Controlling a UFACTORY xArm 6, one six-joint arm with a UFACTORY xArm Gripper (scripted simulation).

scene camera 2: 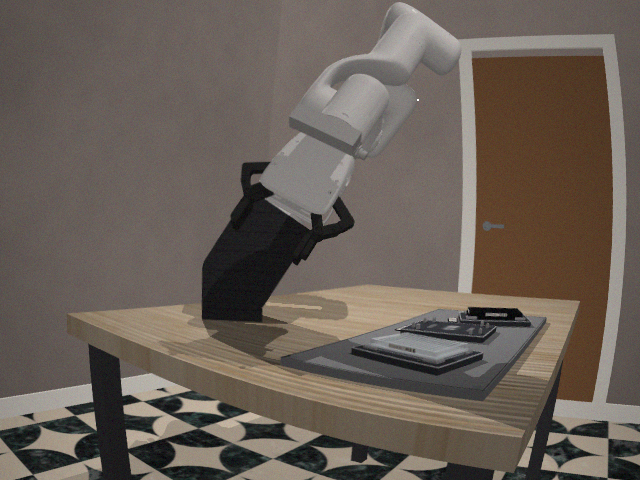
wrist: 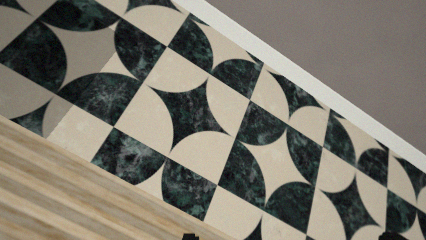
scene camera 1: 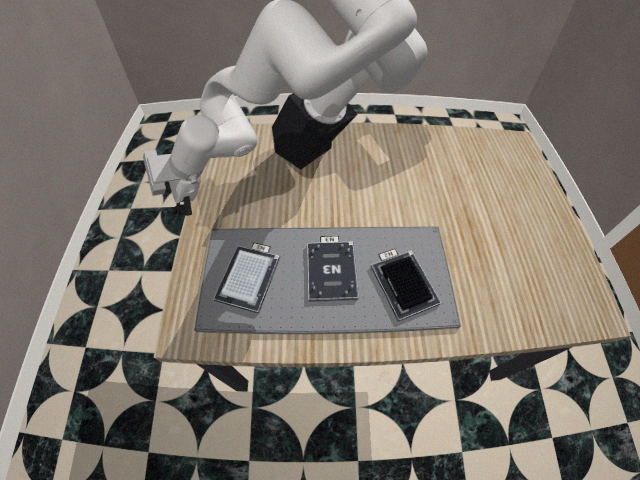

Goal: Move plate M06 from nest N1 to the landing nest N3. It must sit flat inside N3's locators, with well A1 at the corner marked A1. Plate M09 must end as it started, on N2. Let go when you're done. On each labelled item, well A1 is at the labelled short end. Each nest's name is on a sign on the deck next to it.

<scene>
well plate M06: scene camera 2; scene camera 1; not seen in the wrist view (out of frame)
same spot on nest N3: (scene camera 1: 315, 267) = (scene camera 2: 441, 330)
same spot on well plate M06: (scene camera 1: 236, 287) = (scene camera 2: 437, 347)
</scene>
